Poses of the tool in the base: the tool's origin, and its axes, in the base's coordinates. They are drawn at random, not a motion.
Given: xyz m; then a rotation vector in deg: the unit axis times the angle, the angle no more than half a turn.
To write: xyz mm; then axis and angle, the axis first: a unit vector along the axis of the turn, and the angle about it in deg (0 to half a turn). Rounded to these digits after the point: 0 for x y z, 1 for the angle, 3 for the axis.
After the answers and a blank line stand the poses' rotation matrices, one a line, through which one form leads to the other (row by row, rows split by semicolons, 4 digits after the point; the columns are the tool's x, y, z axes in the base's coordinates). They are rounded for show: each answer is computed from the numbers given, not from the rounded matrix.
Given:
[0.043 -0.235 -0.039 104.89 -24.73 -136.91]
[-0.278 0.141 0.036 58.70 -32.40 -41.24]
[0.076 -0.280 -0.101 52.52 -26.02 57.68]
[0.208 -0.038 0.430 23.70 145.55 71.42]
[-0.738 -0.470 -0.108 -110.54 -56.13 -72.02]
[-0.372 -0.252 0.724 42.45 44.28 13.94]
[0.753 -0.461 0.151 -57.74 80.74 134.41]
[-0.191 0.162 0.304 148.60 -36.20 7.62]
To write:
[43 -235 -39 0.602 -0.142 -0.786 174.2]
[-278 141 36 0.746 -0.412 -0.524 78.7]
[76 -280 -101 0.639 -0.316 0.701 82.2]
[208 -38 430 0.145 0.888 0.436 163.9]
[-738 -470 -108 -0.771 -0.391 -0.502 143.4]
[-372 -252 724 0.675 0.704 0.222 62.9]
[753 -461 151 -0.346 0.483 0.804 167.1]
[-191 162 304 0.970 -0.236 0.050 153.1]

-0.2720 -0.0915 -0.9579; -0.2494 -0.9548 0.1620; -0.9294 0.2830 0.2368
0.6430 0.2669 -0.7179; -0.7607 0.3319 -0.5579; 0.0894 0.9048 0.4164
0.4879 -0.8698 0.0739; 0.5202 0.2217 -0.8248; 0.7009 0.4409 0.5606
-0.9195 0.1307 0.3707; 0.3731 0.5865 0.7189; -0.1235 0.7993 -0.5881
0.2689 0.8437 0.4645; 0.2444 -0.5263 0.8144; 0.9316 -0.1055 -0.3477
0.7034 0.0614 0.7081; 0.4559 0.7253 -0.5158; -0.5452 0.6857 0.4822
-0.7389 -0.5095 -0.4410; -0.1500 -0.5136 0.8448; -0.6569 0.6904 0.3031
0.8896 -0.4565 -0.0155; -0.4115 -0.7863 -0.4608; 0.1982 0.4162 -0.8874

